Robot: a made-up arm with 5 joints.
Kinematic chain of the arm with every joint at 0, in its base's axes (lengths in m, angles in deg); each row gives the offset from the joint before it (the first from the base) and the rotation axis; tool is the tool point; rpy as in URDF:
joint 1: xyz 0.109 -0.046 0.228 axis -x
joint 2: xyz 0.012 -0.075 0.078 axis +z
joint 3: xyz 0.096 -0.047 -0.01 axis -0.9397 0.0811 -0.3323
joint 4: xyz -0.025 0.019 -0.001 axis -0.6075 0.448 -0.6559
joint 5: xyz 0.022 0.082 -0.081 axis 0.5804 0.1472 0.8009
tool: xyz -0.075 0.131 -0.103 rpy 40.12 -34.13 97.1
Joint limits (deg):
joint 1: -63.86..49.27
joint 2: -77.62..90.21
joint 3: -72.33..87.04
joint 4: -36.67..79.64
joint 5: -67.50..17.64
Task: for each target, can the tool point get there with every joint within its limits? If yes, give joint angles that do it. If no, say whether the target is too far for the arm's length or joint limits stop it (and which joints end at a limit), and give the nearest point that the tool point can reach.
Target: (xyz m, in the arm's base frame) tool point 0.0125 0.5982 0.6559
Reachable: no: too far | nearest point 0.0689 0.1726 0.3732 | short by 0.514 m
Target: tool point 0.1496 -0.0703 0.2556
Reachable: no: joint limits stop it (at a limit: joint 1, joint 4, joint 5) | nearest point 0.1821 -0.0220 0.3448 | short by 0.107 m
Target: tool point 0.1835 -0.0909 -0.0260
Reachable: yes | joints -13.93 -6.72 21.99 33.94 -25.70
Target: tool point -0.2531 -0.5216 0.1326
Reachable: no: too far | nearest point -0.0886 -0.3454 0.1679 | short by 0.244 m
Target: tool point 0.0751 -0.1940 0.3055
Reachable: no: joint limits stop it (at a limit: joint 1, joint 3, joint 5) | nearest point 0.0348 -0.1762 0.3744 | short by 0.082 m
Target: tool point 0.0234 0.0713 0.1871
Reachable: yes | joints 6.34 23.04 -27.37 13.93 4.85
